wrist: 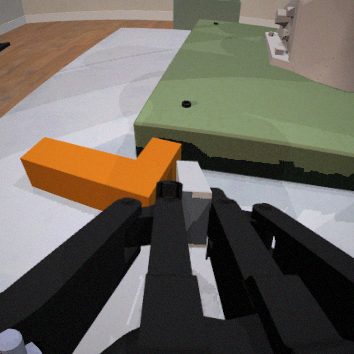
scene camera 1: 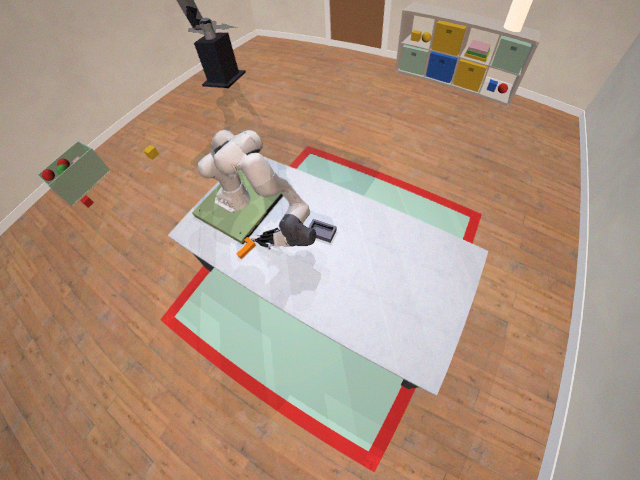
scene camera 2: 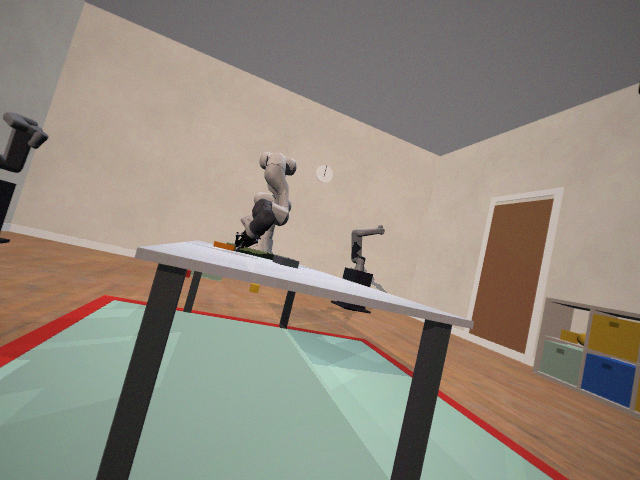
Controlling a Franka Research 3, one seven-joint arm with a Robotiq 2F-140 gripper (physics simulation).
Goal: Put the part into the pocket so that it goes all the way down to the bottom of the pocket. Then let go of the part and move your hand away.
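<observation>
The orange L-shaped part (scene camera 1: pixel 246 248) (scene camera 2: pixel 224 245) (wrist: pixel 95 172) lies flat on the white table (scene camera 1: pixel 390 286) (wrist: pixel 81 91), against the front edge of the green base plate (scene camera 1: pixel 223 221) (wrist: pixel 246 105). My gripper (scene camera 1: pixel 263 238) (scene camera 2: pixel 239 238) (wrist: pixel 185 180) is shut on nothing. It is low over the table, and its tips are right beside the short leg of the part. The pocket (scene camera 1: pixel 323 230) (scene camera 2: pixel 286 260) is a dark grey tray. It stands on the table behind my wrist, apart from the part, and it is out of the wrist view.
The arm's base (scene camera 1: pixel 230 197) (wrist: pixel 316 46) stands on the green plate. A red-bordered green mat (scene camera 1: pixel 294 362) lies under the table. On the floor are a black pedestal with a second arm (scene camera 1: pixel 217 59) (scene camera 2: pixel 358 273), a yellow cube (scene camera 1: pixel 150 151) and a shelf unit (scene camera 1: pixel 405 33).
</observation>
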